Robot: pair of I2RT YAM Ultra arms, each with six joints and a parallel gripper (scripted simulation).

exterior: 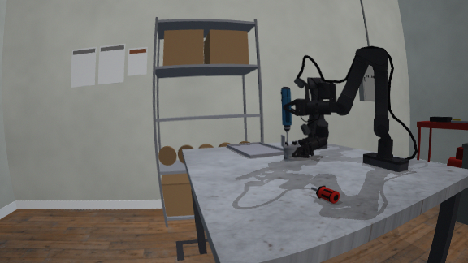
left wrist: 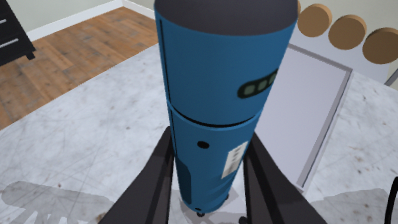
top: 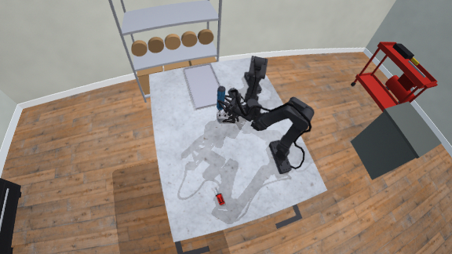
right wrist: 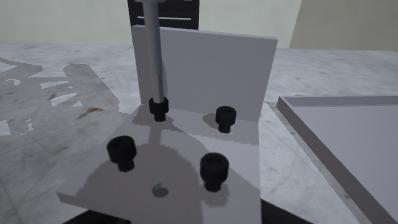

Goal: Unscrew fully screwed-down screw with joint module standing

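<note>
My right gripper is now right at the joint module. The rest, counted from my right hand: screw 20 mm ahead, 10 mm to the left, 50 mm above; grey bracket 50 mm above; bit 20 mm ahead, 10 mm to the left, 70 mm above.
</note>
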